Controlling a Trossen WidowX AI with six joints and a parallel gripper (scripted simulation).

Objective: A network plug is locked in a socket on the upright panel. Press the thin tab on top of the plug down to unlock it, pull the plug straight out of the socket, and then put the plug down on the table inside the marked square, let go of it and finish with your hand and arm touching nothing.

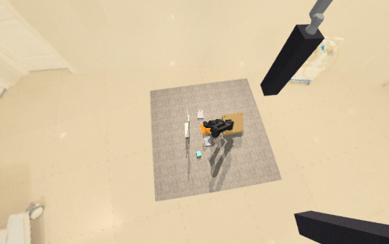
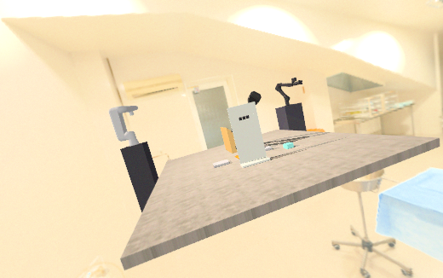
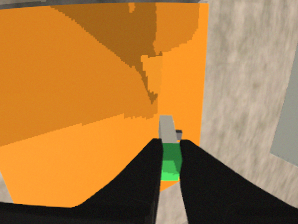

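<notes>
My gripper tip is now 1 cm past the orange marked square and 3 cm above it. Round my gripper tip: network plug: right at my gripper tip; teal block: 12 cm ahead, 28 cm to the left, 1 cm below; grey panel: 19 cm ahead, 1 cm to the right, 13 cm above.
</notes>
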